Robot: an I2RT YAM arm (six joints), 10 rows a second.
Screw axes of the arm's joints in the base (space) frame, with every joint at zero. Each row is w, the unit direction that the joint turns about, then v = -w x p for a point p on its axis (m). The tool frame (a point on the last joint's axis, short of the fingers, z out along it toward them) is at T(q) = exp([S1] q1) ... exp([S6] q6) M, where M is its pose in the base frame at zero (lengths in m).
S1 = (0, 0, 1, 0, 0, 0)
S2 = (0, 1, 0, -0.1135, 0, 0.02)
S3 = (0, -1, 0, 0.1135, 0, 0.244)
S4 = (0, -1, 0, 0.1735, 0, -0.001)
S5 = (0, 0, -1, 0, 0.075, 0)
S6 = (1, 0, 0, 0, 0.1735, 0)
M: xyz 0.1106 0 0.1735 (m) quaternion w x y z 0.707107 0 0.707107 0
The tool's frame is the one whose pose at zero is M.
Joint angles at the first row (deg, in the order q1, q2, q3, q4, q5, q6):
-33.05 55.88 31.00 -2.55 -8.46 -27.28
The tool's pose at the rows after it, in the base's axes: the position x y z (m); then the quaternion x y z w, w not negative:
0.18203 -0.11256 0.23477 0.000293 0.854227 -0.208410 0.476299
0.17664 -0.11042 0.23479 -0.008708 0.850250 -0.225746 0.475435
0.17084 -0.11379 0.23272 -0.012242 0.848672 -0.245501 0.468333
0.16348 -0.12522 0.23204 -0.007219 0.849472 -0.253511 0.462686
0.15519 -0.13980 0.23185 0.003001 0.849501 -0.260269 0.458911
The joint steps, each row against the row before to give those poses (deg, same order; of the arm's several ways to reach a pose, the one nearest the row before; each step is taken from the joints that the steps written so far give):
-0.07 -0.78 0.17 -1.19 0.05 -0.72
-0.18 -1.93 -1.08 0.08 0.82 -1.80
-1.62 -0.91 -0.94 0.39 0.34 -2.27
-4.21 0.36 0.08 -0.08 -2.51 -2.01
-5.07 1.08 0.44 0.33 -3.15 -1.79

